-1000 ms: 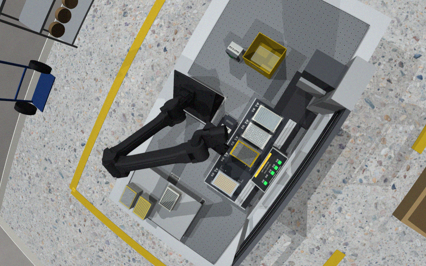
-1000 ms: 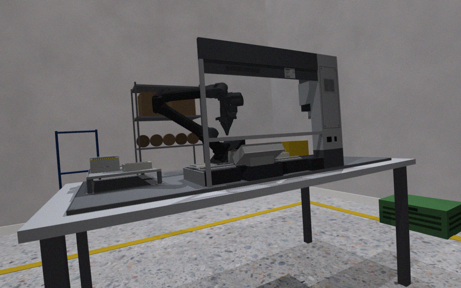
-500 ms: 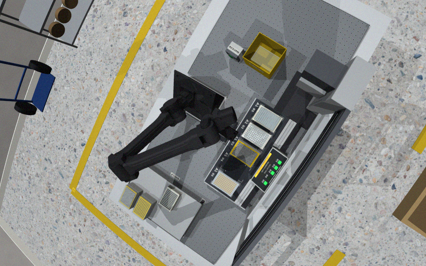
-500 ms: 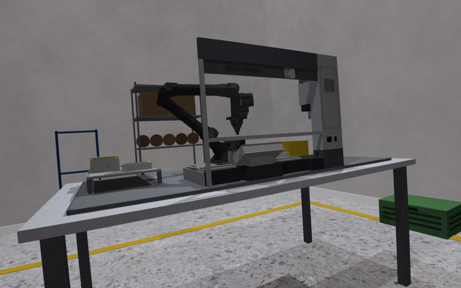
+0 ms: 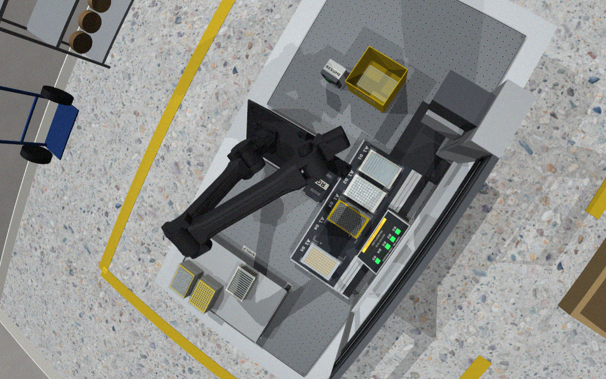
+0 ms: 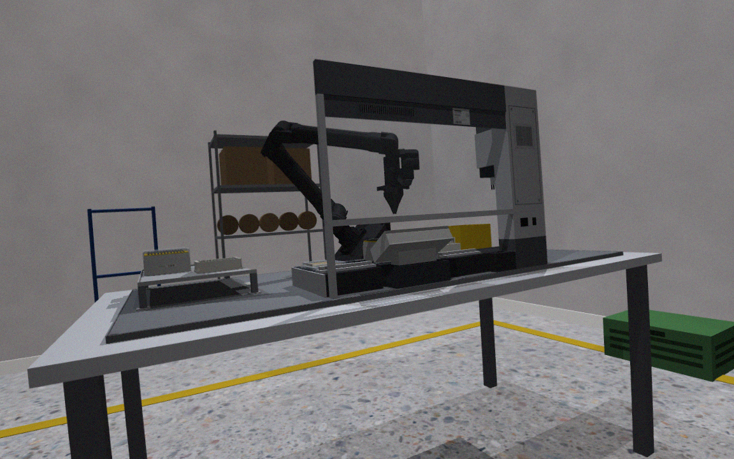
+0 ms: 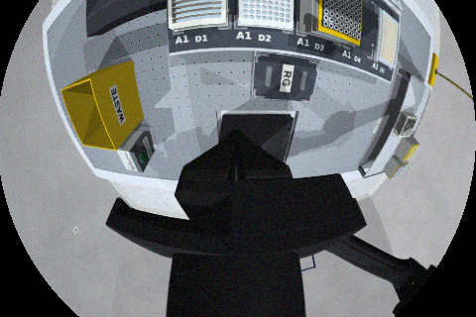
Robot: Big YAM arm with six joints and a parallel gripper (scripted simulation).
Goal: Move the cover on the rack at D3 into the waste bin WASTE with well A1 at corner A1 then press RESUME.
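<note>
Right now my hand is 26 cm to the right of the resume box, 14 cm past it and 14 cm above it. Round my hand: plate (17 cm ahead, 14 cm below, 5 cm to the right); then yellow waste bin (31 cm to the left, 16 cm below, 1 cm ahead); then tip rack (16 cm to the right, 16 cm ahead, 11 cm below).
</note>
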